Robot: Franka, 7 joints.
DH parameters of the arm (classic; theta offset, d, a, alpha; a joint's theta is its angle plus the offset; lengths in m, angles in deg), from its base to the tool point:
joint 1: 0 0.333 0 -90
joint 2: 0 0 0 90
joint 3: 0 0.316 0.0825 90
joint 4: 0 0 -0.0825 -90
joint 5: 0 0.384 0 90
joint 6: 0 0 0.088 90
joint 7: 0 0.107 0 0
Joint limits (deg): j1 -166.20..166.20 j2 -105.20..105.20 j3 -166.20..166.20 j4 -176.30..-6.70 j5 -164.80..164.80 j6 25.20..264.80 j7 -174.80..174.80
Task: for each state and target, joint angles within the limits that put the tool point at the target. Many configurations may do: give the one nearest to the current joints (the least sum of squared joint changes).
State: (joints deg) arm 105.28 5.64 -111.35 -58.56 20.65 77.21 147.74
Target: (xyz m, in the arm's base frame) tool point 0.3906 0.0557 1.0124
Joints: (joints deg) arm 105.10 5.92 -112.02 -41.38 22.38 94.94 147.74
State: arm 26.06 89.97 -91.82 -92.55 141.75 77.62 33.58
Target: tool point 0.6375 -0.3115 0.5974
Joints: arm 20.12 72.23 -108.18 -83.24 147.08 83.75 33.58
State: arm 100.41 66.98 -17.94 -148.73 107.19 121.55 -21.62
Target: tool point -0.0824 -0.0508 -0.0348
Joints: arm 100.21 75.64 5.35 -159.27 105.15 115.20 -21.62
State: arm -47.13 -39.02 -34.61 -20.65 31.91 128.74 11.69
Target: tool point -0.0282 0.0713 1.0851
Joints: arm -51.67 -44.69 -3.95 -54.71 31.92 92.06 11.69
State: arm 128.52 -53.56 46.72 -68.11 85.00 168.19 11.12
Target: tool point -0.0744 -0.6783 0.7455
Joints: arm 124.50 -74.23 65.86 -65.33 84.36 162.69 11.12
